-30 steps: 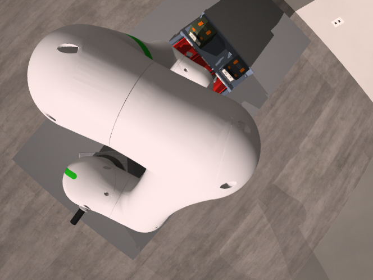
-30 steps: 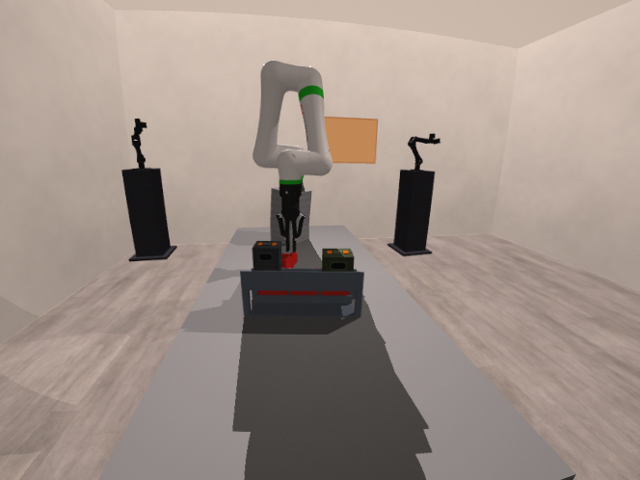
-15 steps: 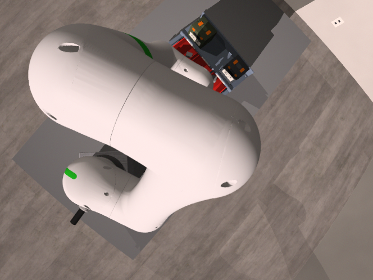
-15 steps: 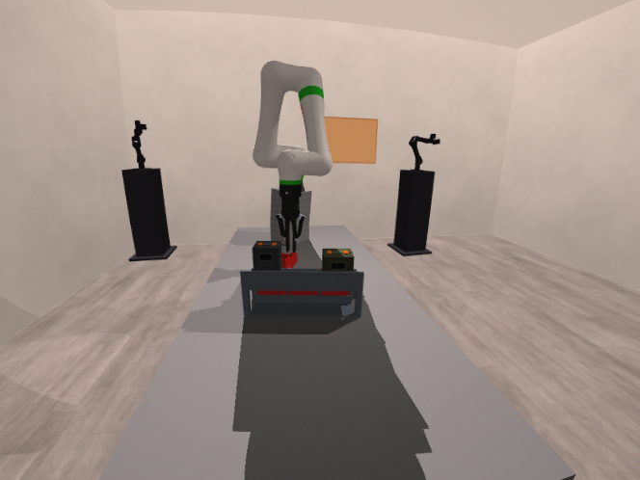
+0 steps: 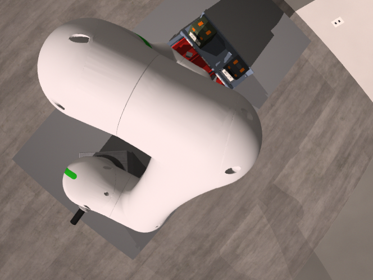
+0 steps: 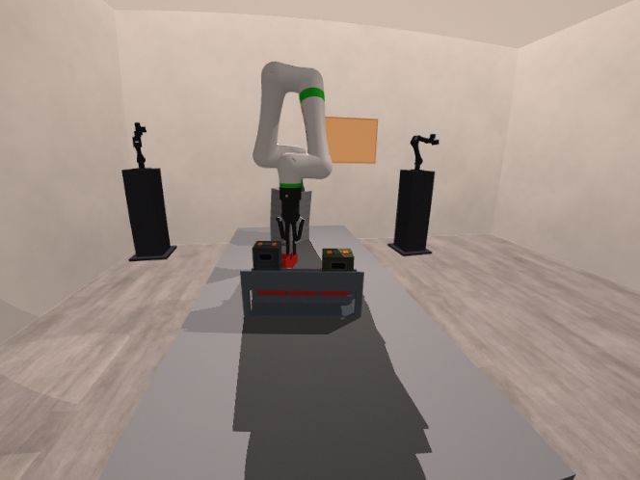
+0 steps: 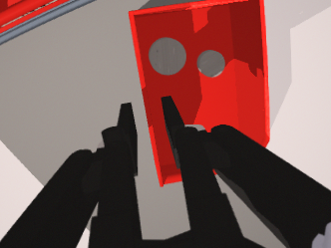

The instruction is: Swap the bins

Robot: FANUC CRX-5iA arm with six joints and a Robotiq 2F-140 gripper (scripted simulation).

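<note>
Now: hand 9 cm above the grey disc, 4 cm to the left of it and 2 cm short of it. Also, from my hand: grey shelf 24 cm ahead, 4 cm below, 2 cm to the left; then grey part 26 cm ahead, 11 cm to the left, 9 cm below.
</note>
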